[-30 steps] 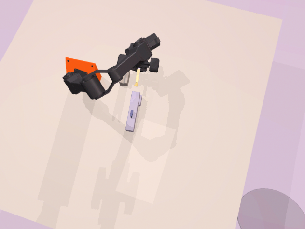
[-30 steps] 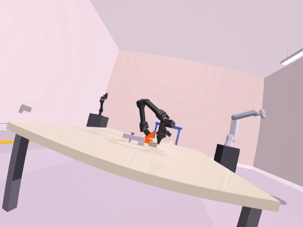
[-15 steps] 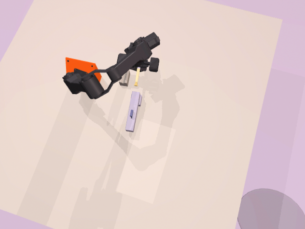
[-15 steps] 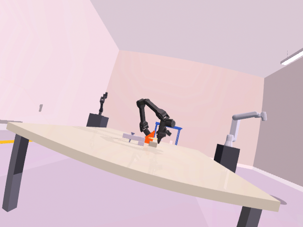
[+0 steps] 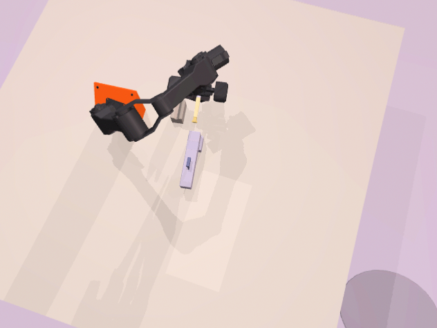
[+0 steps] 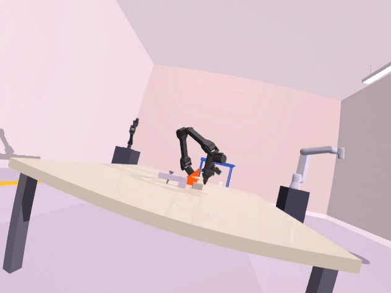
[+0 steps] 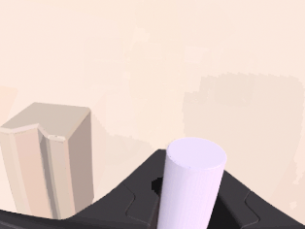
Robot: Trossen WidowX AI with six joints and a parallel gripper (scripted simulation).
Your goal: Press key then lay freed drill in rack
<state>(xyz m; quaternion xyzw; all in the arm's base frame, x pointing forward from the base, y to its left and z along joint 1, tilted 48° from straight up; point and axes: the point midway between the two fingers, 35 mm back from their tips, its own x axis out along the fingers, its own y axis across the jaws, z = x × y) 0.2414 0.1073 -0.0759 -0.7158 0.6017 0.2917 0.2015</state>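
Right now my gripper tip is 60 mm past the rack, 50 mm to the left of it and 30 mm above it. From my gripper tip the other things lie so: small blue key 220 mm to the right, 40 mm ahead.
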